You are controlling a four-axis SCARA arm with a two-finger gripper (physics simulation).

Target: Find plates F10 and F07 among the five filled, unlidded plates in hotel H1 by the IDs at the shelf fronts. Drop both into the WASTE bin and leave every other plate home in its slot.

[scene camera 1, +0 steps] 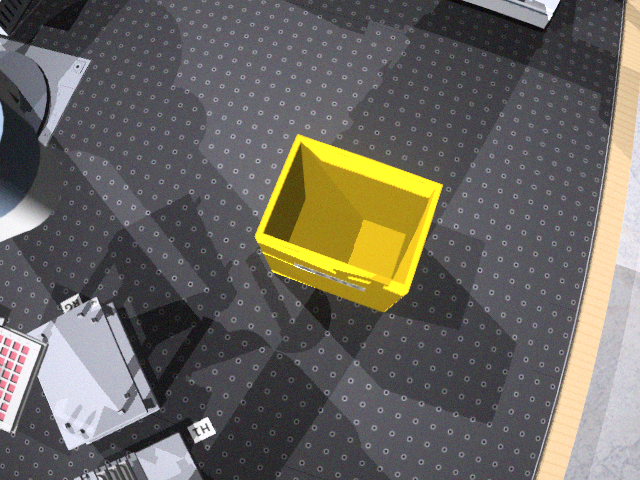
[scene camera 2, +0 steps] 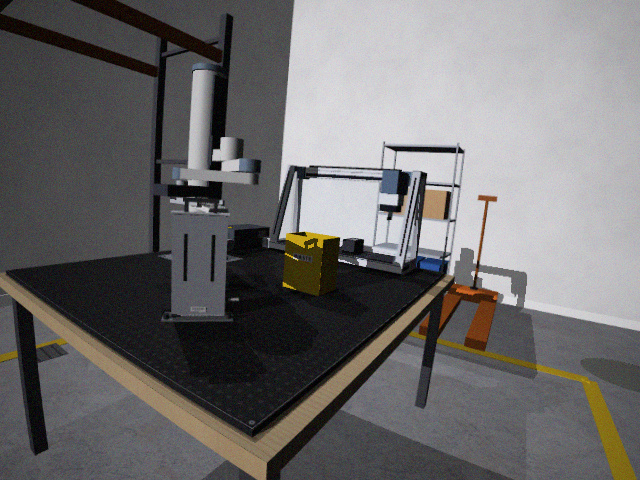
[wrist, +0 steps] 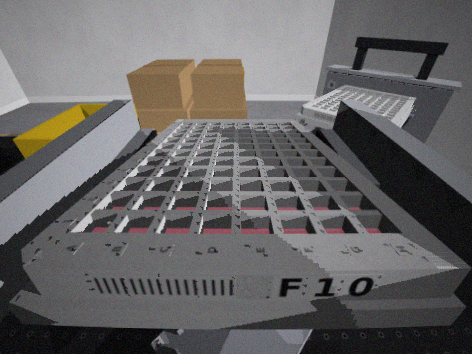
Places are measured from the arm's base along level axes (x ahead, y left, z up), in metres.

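Pixels of known places: gripper, between the fingertips: point(scene camera 2: 211, 203) point(wrist: 236, 119).
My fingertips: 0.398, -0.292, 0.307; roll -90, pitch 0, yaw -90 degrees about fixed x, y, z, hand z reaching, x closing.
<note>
Ahead of a thing's pixels: the offset from my fingertips to its top centre, as dx, dy, dz.
The gripper point(wrist: 236, 131) is shut on plate F10 @(-0.024, +0.000, +0.007) point(wrist: 235, 250), whose front ID reads clearly in the wrist view. F10 is level, with pink-bottomed wells, out of its slot and beside the hotel. A pink-welled plate point(scene camera 1: 12, 372) at the left edge of scene camera 1 looks like this one; its ID is hidden there. Hotel H1 point(scene camera 1: 165, 459) point(scene camera 2: 199, 294) point(wrist: 430, 102) stands upright, with another plate point(wrist: 357, 102) high at its front, its ID unreadable. F07 cannot be made out. The yellow WASTE bin @(+0.249, +0.266, -0.094) point(scene camera 1: 348, 165) point(scene camera 2: 302, 268) point(wrist: 50, 131) stands upright; its visible inside holds no plate.
The grey stand point(scene camera 1: 98, 361) labelled RG is beside the hotel. The arm point(scene camera 1: 18, 170) point(scene camera 2: 217, 175) reaches in at the left. A gantry frame point(scene camera 2: 416, 222) stands behind the bin. Cardboard boxes point(wrist: 162, 90) are in the background. The table has a wooden edge point(scene camera 1: 594, 232) point(scene camera 2: 330, 392).
</note>
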